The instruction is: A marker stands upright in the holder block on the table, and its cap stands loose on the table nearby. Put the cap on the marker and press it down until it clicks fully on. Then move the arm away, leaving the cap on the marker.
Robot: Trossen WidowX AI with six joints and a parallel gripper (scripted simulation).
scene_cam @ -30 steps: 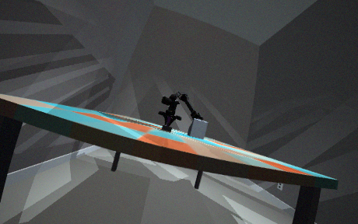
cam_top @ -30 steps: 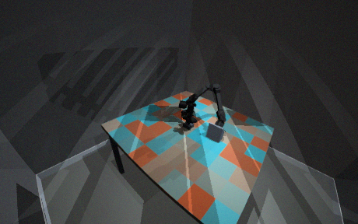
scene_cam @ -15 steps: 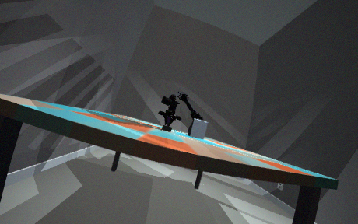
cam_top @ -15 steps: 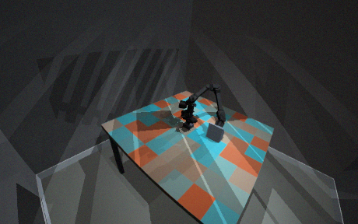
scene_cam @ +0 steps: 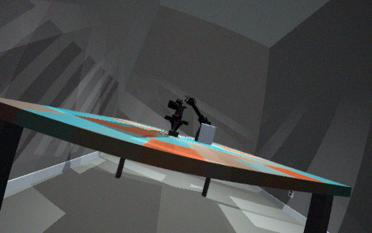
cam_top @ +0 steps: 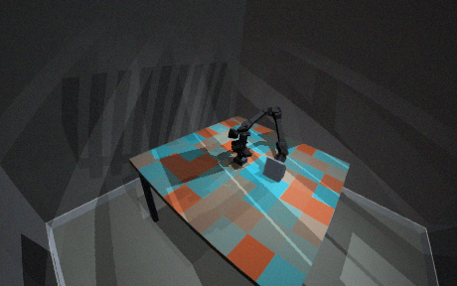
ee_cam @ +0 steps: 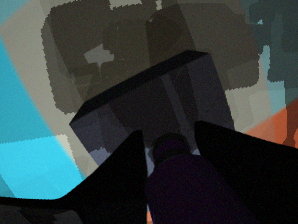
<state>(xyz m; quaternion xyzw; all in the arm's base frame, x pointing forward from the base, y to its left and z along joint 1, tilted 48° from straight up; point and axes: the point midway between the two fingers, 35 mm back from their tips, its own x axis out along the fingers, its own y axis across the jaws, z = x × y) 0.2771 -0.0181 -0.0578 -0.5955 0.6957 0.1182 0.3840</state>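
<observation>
Right now the purple marker cap is 1 cm to the right of my gripper tip and 5 cm above it.
</observation>
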